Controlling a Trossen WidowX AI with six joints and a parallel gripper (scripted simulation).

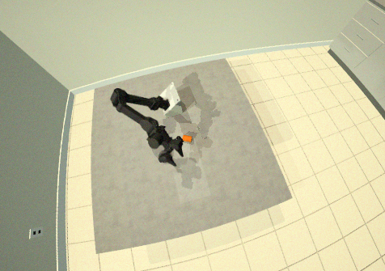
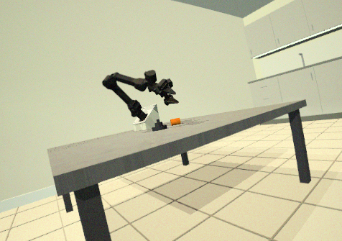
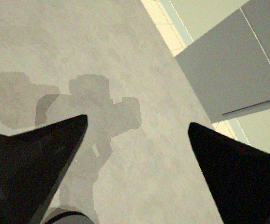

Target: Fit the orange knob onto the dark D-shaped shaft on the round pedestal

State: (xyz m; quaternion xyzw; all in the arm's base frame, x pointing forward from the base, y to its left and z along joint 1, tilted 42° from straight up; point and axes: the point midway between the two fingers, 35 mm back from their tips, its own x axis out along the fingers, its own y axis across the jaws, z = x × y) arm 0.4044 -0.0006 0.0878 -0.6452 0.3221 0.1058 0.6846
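The orange knob lies 160 mm behind my gripper tip, 130 mm below it and 100 mm to the left of it. From my gripper tip the other things lie so: round pedestal 120 mm below, 100 mm behind, 80 mm to the right.
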